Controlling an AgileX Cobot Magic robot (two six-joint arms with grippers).
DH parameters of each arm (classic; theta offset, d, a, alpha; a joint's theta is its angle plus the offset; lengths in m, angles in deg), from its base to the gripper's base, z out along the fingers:
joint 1: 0 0.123 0 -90
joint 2: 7.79 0 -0.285 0
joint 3: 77.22 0 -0.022 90
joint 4: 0 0.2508 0 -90
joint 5: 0 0 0.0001 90
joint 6: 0 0.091 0 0
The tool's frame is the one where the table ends.
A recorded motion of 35 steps. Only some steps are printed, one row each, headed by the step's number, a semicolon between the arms.
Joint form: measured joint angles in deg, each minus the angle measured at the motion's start. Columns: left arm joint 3, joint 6, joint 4, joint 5, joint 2, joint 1; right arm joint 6, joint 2, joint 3, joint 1, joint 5, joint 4.
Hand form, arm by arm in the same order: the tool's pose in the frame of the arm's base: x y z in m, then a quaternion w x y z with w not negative. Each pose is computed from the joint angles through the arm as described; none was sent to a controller.
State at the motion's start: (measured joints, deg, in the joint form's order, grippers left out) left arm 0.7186 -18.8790 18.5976 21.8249 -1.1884 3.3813; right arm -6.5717 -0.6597 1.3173 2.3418 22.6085 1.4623
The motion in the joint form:
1: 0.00 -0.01 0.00 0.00 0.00 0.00; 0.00 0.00 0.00 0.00 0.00 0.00
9: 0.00 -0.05 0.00 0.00 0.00 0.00; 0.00 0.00 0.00 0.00 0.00 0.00
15: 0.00 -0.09 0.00 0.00 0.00 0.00; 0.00 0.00 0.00 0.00 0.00 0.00
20: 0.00 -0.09 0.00 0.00 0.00 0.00; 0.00 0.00 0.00 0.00 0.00 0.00
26: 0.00 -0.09 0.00 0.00 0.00 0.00; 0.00 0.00 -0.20 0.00 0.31 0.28
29: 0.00 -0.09 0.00 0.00 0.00 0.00; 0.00 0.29 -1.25 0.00 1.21 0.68
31: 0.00 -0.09 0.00 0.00 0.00 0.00; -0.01 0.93 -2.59 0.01 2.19 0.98
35: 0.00 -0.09 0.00 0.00 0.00 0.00; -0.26 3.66 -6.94 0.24 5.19 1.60
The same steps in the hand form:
1: 0.0508 0.0138 0.1776 0.60460 -0.07007 0.79139 0.05693; 0.0519 0.0030 0.1706 0.58579 -0.05632 0.80843 -0.01075
9: 0.0508 0.0138 0.1776 0.60462 -0.07035 0.79137 0.05672; 0.0519 0.0030 0.1706 0.58579 -0.05632 0.80843 -0.01075
15: 0.0508 0.0138 0.1776 0.60464 -0.07062 0.79135 0.05651; 0.0519 0.0030 0.1706 0.58579 -0.05632 0.80843 -0.01075
20: 0.0508 0.0138 0.1776 0.60464 -0.07062 0.79135 0.05651; 0.0519 0.0030 0.1706 0.58579 -0.05632 0.80843 -0.01075
26: 0.0508 0.0138 0.1776 0.60464 -0.07062 0.79135 0.05651; 0.0517 0.0032 0.1713 0.58507 -0.05514 0.80906 -0.00860
29: 0.0508 0.0138 0.1776 0.60464 -0.07062 0.79135 0.05651; 0.0512 0.0035 0.1759 0.58416 -0.05362 0.80985 -0.00545
31: 0.0508 0.0138 0.1776 0.60464 -0.07062 0.79135 0.05651; 0.0509 0.0037 0.1816 0.58223 -0.05282 0.81130 -0.00296
35: 0.0508 0.0138 0.1776 0.60464 -0.07062 0.79135 0.05651; 0.0509 0.0046 0.2000 0.57253 -0.05506 0.81803 0.00252

